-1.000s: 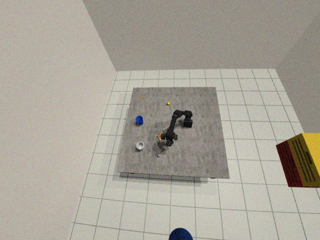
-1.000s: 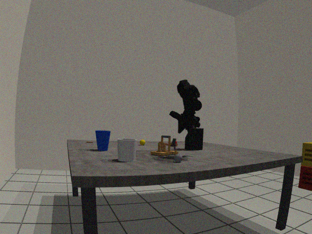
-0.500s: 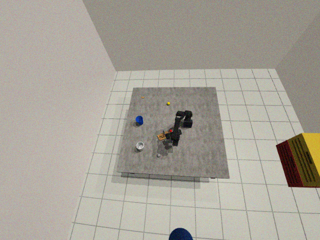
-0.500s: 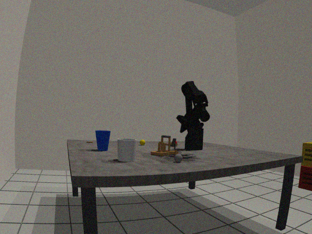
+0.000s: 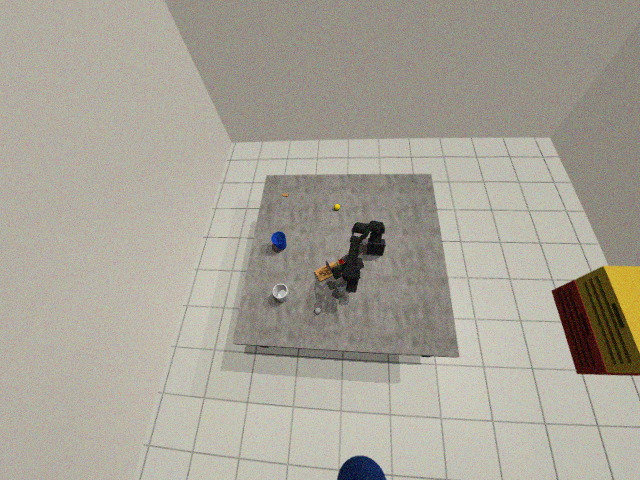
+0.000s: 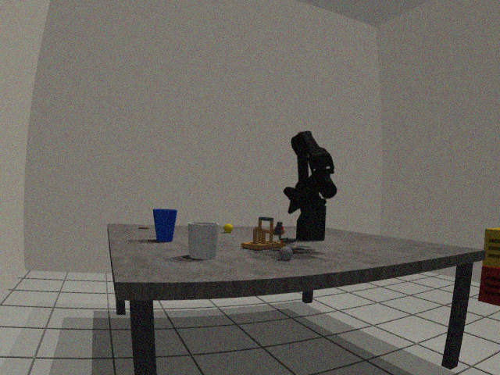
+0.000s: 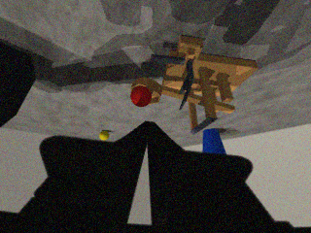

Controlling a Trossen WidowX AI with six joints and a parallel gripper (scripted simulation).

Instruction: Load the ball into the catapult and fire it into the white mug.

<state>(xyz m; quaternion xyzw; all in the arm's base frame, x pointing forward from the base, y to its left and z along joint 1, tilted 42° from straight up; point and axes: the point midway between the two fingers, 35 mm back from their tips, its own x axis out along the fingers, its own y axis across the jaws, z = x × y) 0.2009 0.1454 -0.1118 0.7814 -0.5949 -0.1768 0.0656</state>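
My gripper tip is 6 cm above the red ball, 5 cm to the left of it and 1 cm short of it. Round my gripper tip: grey ball 25 cm to the left, 16 cm ahead, 11 cm below; then white mug 38 cm ahead, 15 cm to the left, 10 cm below; then wooden catapult 7 cm below, 7 cm ahead, 1 cm to the right.
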